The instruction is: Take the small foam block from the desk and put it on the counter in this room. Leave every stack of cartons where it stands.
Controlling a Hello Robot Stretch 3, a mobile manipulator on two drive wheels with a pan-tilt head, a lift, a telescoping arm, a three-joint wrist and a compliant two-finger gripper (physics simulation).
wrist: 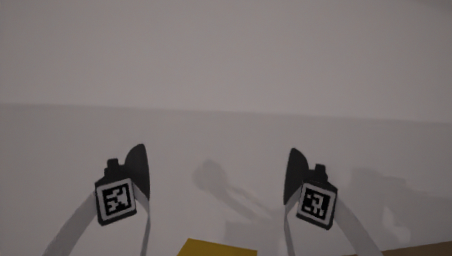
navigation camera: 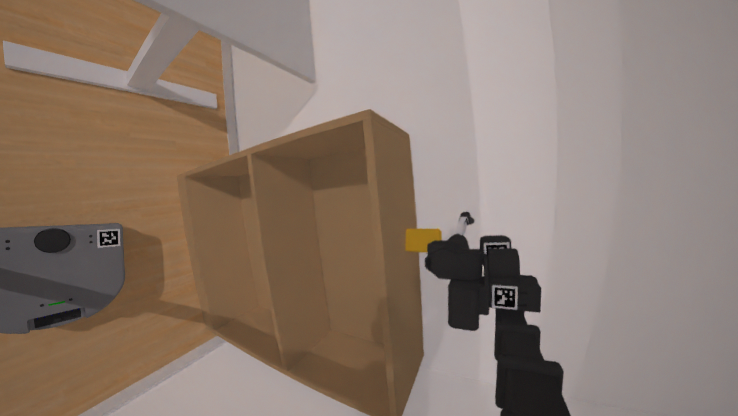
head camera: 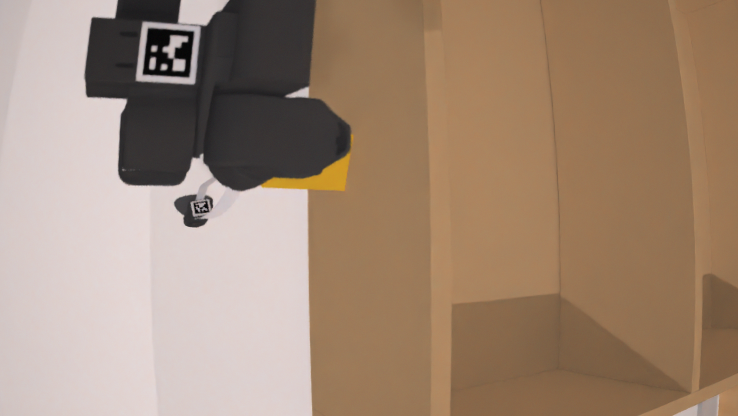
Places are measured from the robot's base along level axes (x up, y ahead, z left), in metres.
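Pixels of known places: gripper, fingertip midpoint: (wrist: 217, 165) (navigation camera: 467, 240); robot's base at its link origin: (navigation camera: 54, 239).
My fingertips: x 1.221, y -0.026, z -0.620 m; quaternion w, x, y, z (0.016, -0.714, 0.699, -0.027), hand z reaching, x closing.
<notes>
Ahead of a thing's pixels: the offset from my fingertips to its top centre. "spot": to the spot under its first point. Level surfaces: height alone.
The foam block @(dz +0.014, dx -0.071, dy -0.001 m) (head camera: 330, 178) (navigation camera: 423, 240) (wrist: 217, 248) is yellow and stands upright on the top of the brown wooden counter unit @(spot: dz +0.096, dx -0.161, dy +0.122 m) (head camera: 369, 284) (navigation camera: 395, 180), at its wall-side edge. The gripper's wrist hides part of the block in the head view, and its lower part is cut off in the wrist view. My gripper (head camera: 193, 211) (navigation camera: 466, 217) (wrist: 217, 165) is open, with its fingers wide apart and nothing between the tips. The fingertips are beyond the block, on the wall side. No carton stack shows.
The counter unit has open compartments facing the robot base (navigation camera: 62, 273). A white wall (head camera: 232, 310) (navigation camera: 444, 129) (wrist: 225, 60) rises behind the unit. A grey-white table @(dx -0.501 m) (navigation camera: 248, 25) with a white leg @(spot: dz +0.412, dx -0.850, dy +0.659 m) (navigation camera: 160, 49) stands at the upper left of the navigation view.
</notes>
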